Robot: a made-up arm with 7 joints. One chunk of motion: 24 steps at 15 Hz.
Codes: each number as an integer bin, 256 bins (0 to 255) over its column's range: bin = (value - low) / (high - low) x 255, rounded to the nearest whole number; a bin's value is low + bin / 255 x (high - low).
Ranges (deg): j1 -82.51..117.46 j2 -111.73..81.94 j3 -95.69..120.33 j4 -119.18..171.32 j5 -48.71..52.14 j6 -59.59..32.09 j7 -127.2..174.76
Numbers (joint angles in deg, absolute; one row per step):
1: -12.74 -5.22 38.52 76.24 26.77 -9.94 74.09
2: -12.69 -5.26 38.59 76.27 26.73 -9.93 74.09
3: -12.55 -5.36 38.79 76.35 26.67 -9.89 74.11
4: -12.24 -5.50 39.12 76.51 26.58 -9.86 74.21
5: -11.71 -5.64 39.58 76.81 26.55 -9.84 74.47
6: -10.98 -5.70 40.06 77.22 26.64 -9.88 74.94
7: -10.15 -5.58 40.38 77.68 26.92 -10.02 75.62
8: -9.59 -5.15 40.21 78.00 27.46 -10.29 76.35
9: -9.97 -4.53 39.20 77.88 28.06 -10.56 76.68
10: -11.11 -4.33 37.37 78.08 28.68 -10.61 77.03
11: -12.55 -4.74 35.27 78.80 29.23 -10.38 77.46
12: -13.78 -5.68 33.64 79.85 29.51 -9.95 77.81
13: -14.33 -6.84 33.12 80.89 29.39 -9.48 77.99
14: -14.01 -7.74 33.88 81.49 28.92 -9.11 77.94
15: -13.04 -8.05 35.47 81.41 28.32 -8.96 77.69
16: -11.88 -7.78 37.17 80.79 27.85 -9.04 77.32
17: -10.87 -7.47 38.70 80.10 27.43 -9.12 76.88
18: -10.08 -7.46 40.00 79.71 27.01 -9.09 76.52
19: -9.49 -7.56 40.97 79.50 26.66 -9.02 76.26
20: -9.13 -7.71 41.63 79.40 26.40 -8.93 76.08
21: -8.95 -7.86 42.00 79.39 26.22 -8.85 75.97
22: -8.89 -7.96 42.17 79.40 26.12 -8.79 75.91
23: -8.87 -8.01 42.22 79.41 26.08 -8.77 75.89
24: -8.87 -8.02 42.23 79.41 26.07 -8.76 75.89
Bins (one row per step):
1: 89 140 158 172 191 138 170
2: 89 140 159 172 191 138 170
3: 89 140 159 172 191 138 170
4: 90 140 159 172 190 138 170
5: 90 140 160 172 190 138 170
6: 91 140 160 172 191 138 171
7: 92 140 161 173 191 138 171
8: 93 140 160 173 193 137 172
9: 93 141 159 173 194 136 172
10: 91 141 157 173 196 136 172
11: 89 141 155 174 197 137 173
12: 88 140 153 175 198 138 173
13: 87 138 152 176 197 139 173
14: 87 137 153 176 196 140 173
15: 89 137 155 176 195 141 173
16: 90 137 157 176 194 141 173
17: 91 137 159 175 193 140 172
18: 92 137 160 175 191 140 172
19: 93 137 161 174 191 141 172
20: 94 137 162 174 190 141 172
21: 94 137 163 174 189 141 172
22: 94 137 163 174 189 141 172
23: 94 137 163 174 189 141 172
24: 94 137 163 174 189 141 172

